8 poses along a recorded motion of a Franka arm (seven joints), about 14 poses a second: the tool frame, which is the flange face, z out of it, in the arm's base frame.
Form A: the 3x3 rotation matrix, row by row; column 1 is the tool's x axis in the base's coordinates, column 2 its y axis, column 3 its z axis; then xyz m. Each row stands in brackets.
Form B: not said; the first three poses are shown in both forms.
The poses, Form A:
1: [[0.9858 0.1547 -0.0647], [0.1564 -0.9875 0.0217], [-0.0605 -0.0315 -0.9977]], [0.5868 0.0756 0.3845]
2: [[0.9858 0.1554 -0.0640], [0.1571 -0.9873 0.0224], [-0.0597 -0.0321 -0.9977]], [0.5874 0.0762 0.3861]
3: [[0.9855 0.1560 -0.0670], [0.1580 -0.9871 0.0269], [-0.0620 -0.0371 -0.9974]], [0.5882 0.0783 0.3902]
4: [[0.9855 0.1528 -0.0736], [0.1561 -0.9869 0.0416], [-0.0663 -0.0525 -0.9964]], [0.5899 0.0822 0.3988]
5: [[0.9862 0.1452 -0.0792], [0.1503 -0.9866 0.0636], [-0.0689 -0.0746 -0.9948]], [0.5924 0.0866 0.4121]
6: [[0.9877 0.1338 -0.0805], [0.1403 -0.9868 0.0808], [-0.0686 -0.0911 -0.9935]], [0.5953 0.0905 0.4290]
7: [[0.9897 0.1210 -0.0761], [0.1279 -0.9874 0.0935], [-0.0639 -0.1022 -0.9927]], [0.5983 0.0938 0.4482]
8: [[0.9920 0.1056 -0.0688], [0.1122 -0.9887 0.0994], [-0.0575 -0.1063 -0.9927]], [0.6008 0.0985 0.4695]
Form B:
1: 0.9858 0.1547 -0.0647 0.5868; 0.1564 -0.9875 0.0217 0.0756; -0.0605 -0.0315 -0.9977 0.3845; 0 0 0 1
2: 0.9858 0.1554 -0.0640 0.5874; 0.1571 -0.9873 0.0224 0.0762; -0.0597 -0.0321 -0.9977 0.3861; 0 0 0 1
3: 0.9855 0.1560 -0.0670 0.5882; 0.1580 -0.9871 0.0269 0.0783; -0.0620 -0.0371 -0.9974 0.3902; 0 0 0 1
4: 0.9855 0.1528 -0.0736 0.5899; 0.1561 -0.9869 0.0416 0.0822; -0.0663 -0.0525 -0.9964 0.3988; 0 0 0 1
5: 0.9862 0.1452 -0.0792 0.5924; 0.1503 -0.9866 0.0636 0.0866; -0.0689 -0.0746 -0.9948 0.4121; 0 0 0 1
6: 0.9877 0.1338 -0.0805 0.5953; 0.1403 -0.9868 0.0808 0.0905; -0.0686 -0.0911 -0.9935 0.4290; 0 0 0 1
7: 0.9897 0.1210 -0.0761 0.5983; 0.1279 -0.9874 0.0935 0.0938; -0.0639 -0.1022 -0.9927 0.4482; 0 0 0 1
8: 0.9920 0.1056 -0.0688 0.6008; 0.1122 -0.9887 0.0994 0.0985; -0.0575 -0.1063 -0.9927 0.4695; 0 0 0 1
